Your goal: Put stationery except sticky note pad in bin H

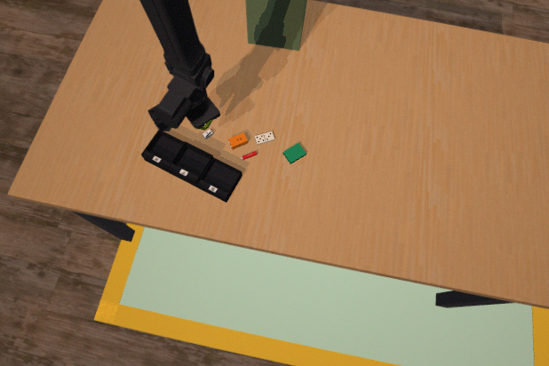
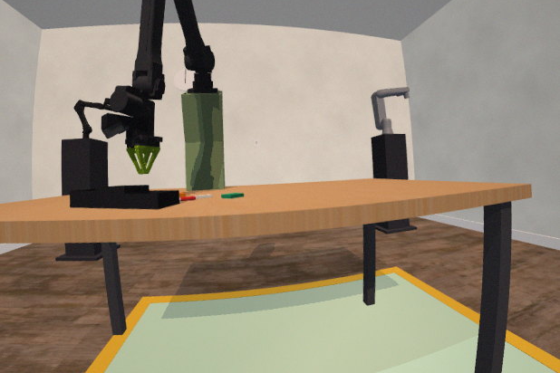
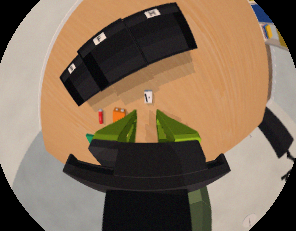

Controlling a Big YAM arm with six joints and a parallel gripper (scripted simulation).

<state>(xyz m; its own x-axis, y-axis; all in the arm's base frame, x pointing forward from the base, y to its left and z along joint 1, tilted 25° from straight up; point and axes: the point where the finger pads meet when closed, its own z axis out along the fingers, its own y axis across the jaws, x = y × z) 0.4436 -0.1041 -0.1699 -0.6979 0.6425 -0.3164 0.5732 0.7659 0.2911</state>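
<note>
Now: hand 8 cm to the right of the orange block and 7 cm above it. The rest, counted from my hand: green pad (25 cm to the left, 8 cm below, 1 cm behind); then white domino (16 cm to the left, 8 cm below, 3 cm behind); then red stick (13 cm to the left, 8 cm below, 3 cm ahead).
</note>
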